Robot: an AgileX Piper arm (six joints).
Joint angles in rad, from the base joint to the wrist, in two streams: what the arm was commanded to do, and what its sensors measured. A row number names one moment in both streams.
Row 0, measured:
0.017 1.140 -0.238 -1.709 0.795 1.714
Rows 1 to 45, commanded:
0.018 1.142 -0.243 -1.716 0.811 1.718
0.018 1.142 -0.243 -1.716 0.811 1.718
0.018 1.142 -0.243 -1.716 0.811 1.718
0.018 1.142 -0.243 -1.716 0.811 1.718
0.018 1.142 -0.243 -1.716 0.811 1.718
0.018 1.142 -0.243 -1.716 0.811 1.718
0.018 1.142 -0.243 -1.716 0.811 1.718
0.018 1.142 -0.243 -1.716 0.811 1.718
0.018 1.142 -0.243 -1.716 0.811 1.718
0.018 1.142 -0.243 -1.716 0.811 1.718
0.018 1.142 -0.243 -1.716 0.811 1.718
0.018 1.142 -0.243 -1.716 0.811 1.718
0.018 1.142 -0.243 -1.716 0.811 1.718
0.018 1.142 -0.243 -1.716 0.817 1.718
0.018 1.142 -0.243 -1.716 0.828 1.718
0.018 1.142 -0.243 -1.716 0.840 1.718
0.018 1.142 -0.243 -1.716 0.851 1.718
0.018 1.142 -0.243 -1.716 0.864 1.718
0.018 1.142 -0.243 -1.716 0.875 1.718
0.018 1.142 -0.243 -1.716 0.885 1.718
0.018 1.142 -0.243 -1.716 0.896 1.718
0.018 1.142 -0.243 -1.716 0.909 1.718
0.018 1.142 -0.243 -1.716 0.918 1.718
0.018 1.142 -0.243 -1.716 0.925 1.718
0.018 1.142 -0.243 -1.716 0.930 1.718
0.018 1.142 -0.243 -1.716 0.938 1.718
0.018 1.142 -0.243 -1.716 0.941 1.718
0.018 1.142 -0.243 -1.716 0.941 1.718
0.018 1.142 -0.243 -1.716 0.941 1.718
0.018 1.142 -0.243 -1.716 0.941 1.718
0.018 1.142 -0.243 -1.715 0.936 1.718
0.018 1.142 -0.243 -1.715 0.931 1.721
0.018 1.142 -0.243 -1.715 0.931 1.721
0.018 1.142 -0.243 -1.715 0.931 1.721
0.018 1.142 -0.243 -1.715 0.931 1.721
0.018 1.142 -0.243 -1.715 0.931 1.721
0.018 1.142 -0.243 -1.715 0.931 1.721
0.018 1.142 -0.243 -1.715 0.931 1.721
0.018 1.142 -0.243 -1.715 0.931 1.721
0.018 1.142 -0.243 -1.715 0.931 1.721
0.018 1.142 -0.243 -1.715 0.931 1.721
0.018 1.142 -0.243 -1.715 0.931 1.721
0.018 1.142 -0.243 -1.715 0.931 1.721
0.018 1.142 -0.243 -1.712 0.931 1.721
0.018 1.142 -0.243 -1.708 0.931 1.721
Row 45, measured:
0.017 1.144 -0.238 -1.705 0.901 1.714
